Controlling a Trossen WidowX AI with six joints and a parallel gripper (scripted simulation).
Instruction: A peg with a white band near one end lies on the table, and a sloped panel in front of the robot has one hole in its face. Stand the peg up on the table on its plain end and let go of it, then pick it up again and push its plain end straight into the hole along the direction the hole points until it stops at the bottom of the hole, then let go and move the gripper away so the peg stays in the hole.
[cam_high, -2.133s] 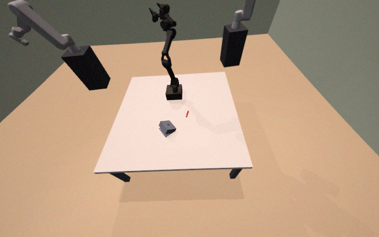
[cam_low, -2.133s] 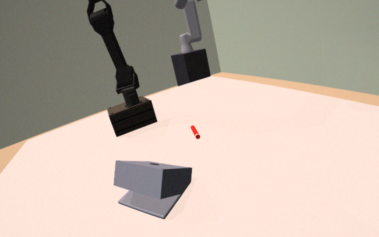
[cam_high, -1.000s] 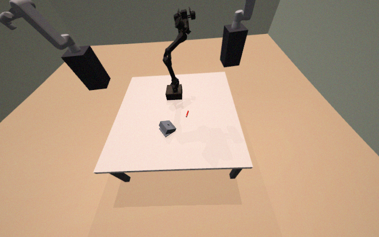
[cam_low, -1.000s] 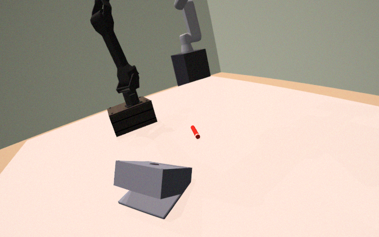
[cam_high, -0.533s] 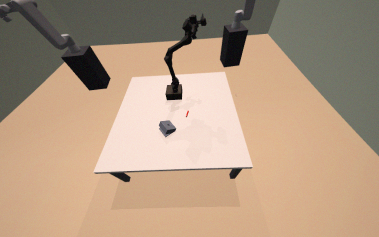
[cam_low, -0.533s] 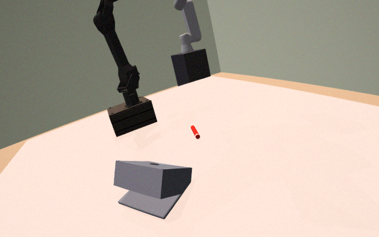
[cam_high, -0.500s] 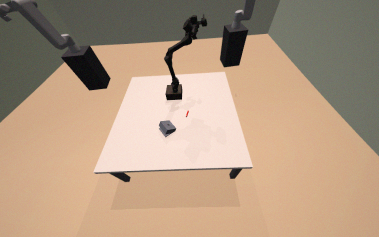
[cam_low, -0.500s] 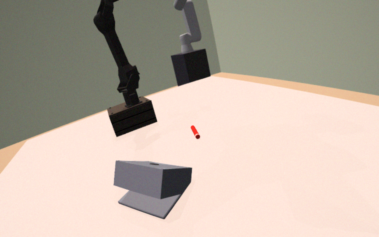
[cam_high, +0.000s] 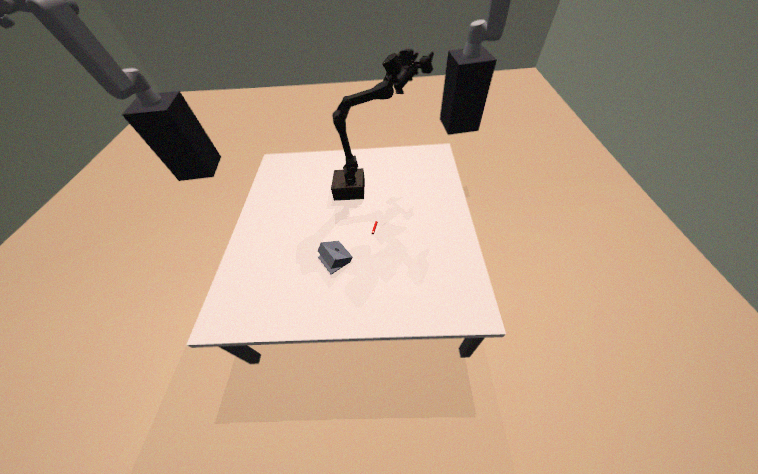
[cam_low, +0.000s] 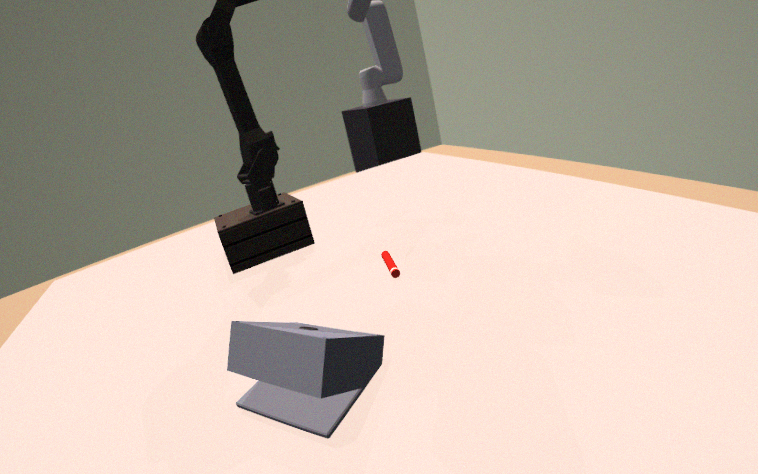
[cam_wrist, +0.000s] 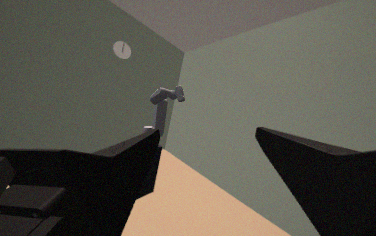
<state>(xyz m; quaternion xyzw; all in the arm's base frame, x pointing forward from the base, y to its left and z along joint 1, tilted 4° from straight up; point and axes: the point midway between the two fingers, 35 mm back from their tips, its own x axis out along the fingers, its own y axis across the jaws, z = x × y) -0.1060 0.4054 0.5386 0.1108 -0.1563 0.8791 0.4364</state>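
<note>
Now: the red peg 47 cm ahead of my gripper tip, 34 cm to the right of it and 63 cm below it. Round my gripper tip: flat grey base plate 62 cm ahead, 56 cm to the right, 63 cm below; then grey sloped panel 61 cm ahead, 54 cm to the right, 60 cm below.
</note>
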